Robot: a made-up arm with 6 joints. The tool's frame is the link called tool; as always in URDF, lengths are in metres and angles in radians. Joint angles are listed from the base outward.
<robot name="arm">
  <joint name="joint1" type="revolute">
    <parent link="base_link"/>
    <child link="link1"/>
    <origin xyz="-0.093 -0.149 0.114" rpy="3.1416 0 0"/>
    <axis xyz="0 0 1"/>
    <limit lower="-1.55" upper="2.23"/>
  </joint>
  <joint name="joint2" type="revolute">
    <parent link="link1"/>
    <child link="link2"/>
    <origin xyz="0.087 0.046 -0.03" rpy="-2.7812 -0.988 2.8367"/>
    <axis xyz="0 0 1"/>
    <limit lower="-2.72" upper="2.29"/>
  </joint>
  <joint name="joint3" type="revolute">
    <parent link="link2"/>
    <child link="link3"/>
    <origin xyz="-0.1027 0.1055 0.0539" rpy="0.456 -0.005 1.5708"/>
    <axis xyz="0 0 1"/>
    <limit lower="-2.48" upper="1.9"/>
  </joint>
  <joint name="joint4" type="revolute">
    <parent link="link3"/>
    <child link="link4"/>
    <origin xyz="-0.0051 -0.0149 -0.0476" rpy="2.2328 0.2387 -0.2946"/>
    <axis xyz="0 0 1"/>
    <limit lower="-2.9" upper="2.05"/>
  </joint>
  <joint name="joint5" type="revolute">
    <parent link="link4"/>
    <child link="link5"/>
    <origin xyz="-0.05 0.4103 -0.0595" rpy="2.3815 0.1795 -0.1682"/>
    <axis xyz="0 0 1"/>
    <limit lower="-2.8" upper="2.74"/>
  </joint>
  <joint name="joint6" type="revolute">
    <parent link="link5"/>
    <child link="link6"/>
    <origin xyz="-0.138 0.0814 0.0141" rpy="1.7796 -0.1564 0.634"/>
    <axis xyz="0 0 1"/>
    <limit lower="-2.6" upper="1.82"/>
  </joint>
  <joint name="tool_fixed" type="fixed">
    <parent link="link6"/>
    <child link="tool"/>
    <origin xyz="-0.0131 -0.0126 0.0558" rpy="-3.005 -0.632 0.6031"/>
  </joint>
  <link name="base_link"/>
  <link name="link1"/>
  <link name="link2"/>
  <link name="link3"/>
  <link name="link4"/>
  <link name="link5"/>
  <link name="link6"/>
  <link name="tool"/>
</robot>
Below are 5 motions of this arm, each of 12 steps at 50 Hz.
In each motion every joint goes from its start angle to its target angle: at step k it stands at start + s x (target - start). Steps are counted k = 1, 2, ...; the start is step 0. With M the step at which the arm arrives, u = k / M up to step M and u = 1 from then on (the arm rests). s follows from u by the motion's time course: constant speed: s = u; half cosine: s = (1 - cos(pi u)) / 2; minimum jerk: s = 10 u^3 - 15 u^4 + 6 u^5.
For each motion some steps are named. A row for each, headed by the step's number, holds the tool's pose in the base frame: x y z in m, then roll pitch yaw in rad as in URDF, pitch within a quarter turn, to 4 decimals.
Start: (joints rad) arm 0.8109 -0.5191 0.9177 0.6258 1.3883 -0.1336
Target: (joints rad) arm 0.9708 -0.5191 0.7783 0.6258 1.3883 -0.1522
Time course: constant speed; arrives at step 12
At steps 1, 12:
1: -0.1818 0.1438 0.0381 -1.1725 -0.2403 -1.5418
12: -0.1110 0.1605 0.0675 -1.0685 -0.1681 -1.7204

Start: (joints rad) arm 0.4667 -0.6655 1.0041 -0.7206 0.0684 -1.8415
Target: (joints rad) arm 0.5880 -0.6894 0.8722 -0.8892 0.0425 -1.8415
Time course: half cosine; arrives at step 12
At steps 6, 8, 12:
6: -0.5354 -0.3409 0.0839 -2.4802 0.0916 -1.7539
8: -0.5403 -0.3381 0.0786 -2.4670 0.1052 -1.7574
12: -0.5449 -0.3351 0.0728 -2.4524 0.1179 -1.7607

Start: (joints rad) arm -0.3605 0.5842 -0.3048 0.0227 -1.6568 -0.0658
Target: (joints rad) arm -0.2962 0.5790 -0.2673 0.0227 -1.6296 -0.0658
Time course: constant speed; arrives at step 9
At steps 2, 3, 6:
2: -0.1334 -0.3371 0.1170 -0.4005 -0.5918 -2.7683
3: -0.1344 -0.3372 0.1171 -0.3968 -0.5922 -2.7742
6: -0.1375 -0.3376 0.1174 -0.3857 -0.5932 -2.7920

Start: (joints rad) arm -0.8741 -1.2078 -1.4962 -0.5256 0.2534 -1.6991
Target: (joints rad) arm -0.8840 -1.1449 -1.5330 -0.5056 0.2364 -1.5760
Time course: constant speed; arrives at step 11
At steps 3, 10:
3: -0.2878 -0.1133 0.3606 0.8811 0.2717 1.3111
10: -0.2894 -0.1214 0.3646 0.9163 0.3123 1.2971

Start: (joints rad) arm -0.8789 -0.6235 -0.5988 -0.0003 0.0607 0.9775
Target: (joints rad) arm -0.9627 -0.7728 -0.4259 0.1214 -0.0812 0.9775
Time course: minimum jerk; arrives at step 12
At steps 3, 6, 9, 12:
3: -0.3217 -0.1642 0.2311 -0.3893 -0.0031 -1.5380
6: -0.3140 -0.1602 0.2404 -0.4710 -0.0511 -1.5657
9: -0.3058 -0.1556 0.2488 -0.5515 -0.1039 -1.5889
12: -0.3036 -0.1543 0.2509 -0.5723 -0.1184 -1.5942

